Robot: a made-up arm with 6 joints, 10 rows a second.
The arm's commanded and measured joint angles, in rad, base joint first. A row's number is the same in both.
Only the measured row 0 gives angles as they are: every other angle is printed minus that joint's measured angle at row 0.
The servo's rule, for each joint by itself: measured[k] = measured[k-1] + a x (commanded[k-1-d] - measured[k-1]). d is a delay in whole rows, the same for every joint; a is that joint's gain. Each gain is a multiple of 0.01, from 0.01 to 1. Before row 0 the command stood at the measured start. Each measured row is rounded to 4 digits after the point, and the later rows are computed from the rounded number. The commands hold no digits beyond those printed.
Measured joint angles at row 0:
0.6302, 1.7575, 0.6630, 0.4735, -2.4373, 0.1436
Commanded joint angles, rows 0 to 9:
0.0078, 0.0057, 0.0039, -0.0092, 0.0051, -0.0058
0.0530, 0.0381, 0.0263, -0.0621, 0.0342, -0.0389
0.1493, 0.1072, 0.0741, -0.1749, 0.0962, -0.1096
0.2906, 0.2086, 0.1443, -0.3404, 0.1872, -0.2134
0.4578, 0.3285, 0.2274, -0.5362, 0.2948, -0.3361
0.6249, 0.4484, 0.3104, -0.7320, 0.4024, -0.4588
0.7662, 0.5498, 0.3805, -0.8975, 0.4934, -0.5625
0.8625, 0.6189, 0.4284, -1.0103, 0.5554, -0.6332
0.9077, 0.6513, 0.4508, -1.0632, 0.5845, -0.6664
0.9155, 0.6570, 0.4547, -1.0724, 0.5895, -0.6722
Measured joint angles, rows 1 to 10:
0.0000, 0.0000, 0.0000, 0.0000, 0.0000, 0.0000
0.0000, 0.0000, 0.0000, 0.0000, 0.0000, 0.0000
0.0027, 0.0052, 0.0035, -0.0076, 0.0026, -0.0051
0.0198, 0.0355, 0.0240, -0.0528, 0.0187, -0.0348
0.0638, 0.1015, 0.0691, -0.1541, 0.0582, -0.1006
0.1409, 0.2000, 0.1368, -0.3087, 0.1240, -0.1999
0.2486, 0.3182, 0.2183, -0.4975, 0.2111, -0.3198
0.3765, 0.4380, 0.3012, -0.6921, 0.3087, -0.4421
0.5090, 0.5409, 0.3726, -0.8626, 0.4029, -0.5481
0.6292, 0.6127, 0.4228, -0.9852, 0.4807, -0.6230
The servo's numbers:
d 2
a 0.34 0.92 0.90 0.83 0.51 0.88

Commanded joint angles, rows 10 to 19:
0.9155, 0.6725, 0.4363, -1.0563, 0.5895, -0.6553
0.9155, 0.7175, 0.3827, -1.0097, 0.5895, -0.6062
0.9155, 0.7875, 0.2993, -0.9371, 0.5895, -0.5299
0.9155, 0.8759, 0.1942, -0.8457, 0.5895, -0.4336
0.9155, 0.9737, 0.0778, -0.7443, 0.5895, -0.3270
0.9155, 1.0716, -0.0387, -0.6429, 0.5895, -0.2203
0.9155, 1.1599, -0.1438, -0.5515, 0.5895, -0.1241
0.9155, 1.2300, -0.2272, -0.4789, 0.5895, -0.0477
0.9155, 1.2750, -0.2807, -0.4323, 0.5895, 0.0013
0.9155, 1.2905, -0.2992, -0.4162, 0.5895, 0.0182
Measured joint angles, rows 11 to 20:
0.7239, 0.6482, 0.4480, -1.0499, 0.5336, -0.6612
0.7890, 0.6563, 0.4540, -1.0686, 0.5621, -0.6709
0.8320, 0.6712, 0.4381, -1.0584, 0.5761, -0.6572
0.8604, 0.7138, 0.3882, -1.0180, 0.5829, -0.6123
0.8791, 0.7816, 0.3082, -0.9509, 0.5863, -0.5398
0.8915, 0.8684, 0.2056, -0.8636, 0.5879, -0.4463
0.8997, 0.9653, 0.0906, -0.7646, 0.5887, -0.3413
0.9051, 1.0631, -0.0258, -0.6636, 0.5891, -0.2348
0.9086, 1.1522, -0.1320, -0.5706, 0.5893, -0.1374
0.9109, 1.2238, -0.2177, -0.4945, 0.5894, -0.0585

